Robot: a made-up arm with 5 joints. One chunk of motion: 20 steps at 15 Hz.
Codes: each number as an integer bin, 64 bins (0 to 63) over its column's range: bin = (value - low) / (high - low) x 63, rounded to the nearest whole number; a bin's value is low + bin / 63 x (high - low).
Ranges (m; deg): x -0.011..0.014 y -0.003..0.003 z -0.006..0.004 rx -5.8..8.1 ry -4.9..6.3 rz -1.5..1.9
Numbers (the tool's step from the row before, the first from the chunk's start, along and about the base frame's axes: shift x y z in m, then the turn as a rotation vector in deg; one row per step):
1: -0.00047 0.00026 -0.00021 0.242 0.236 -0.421
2: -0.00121 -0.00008 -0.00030 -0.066 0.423 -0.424
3: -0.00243 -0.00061 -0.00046 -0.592 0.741 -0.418
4: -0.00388 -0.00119 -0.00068 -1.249 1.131 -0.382
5: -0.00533 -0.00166 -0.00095 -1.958 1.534 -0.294
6: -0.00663 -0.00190 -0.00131 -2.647 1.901 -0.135
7: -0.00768 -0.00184 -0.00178 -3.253 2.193 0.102
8: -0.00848 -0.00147 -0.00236 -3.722 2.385 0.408
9: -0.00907 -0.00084 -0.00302 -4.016 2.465 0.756
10: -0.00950 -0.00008 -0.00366 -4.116 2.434 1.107
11: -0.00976 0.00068 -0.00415 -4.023 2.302 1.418
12: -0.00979 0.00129 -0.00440 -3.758 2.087 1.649
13: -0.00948 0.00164 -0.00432 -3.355 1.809 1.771
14: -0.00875 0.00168 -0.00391 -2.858 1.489 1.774
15: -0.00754 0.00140 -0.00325 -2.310 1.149 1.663
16: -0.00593 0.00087 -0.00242 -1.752 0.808 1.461
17: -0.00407 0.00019 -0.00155 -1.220 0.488 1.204
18: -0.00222 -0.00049 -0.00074 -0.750 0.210 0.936
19: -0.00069 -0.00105 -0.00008 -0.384 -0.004 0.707
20: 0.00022 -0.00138 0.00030 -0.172 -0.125 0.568
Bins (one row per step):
1: 27 34 36 27 29 20
2: 25 31 36 26 30 20
3: 22 25 35 24 32 20
4: 18 19 34 21 34 21
5: 14 14 32 17 36 22
6: 11 12 30 14 38 25
7: 8 12 27 12 40 30
8: 6 16 23 9 41 35
9: 5 23 19 8 41 42
10: 4 31 15 8 41 48
11: 3 39 12 8 41 54
12: 3 45 10 9 39 58
13: 4 49 11 11 38 61
14: 6 49 13 13 36 61
15: 9 46 17 16 34 59
16: 13 41 23 18 32 55
17: 17 33 28 21 30 50
18: 22 26 33 23 29 45
19: 26 20 37 25 28 41
20: 28 17 40 26 27 38

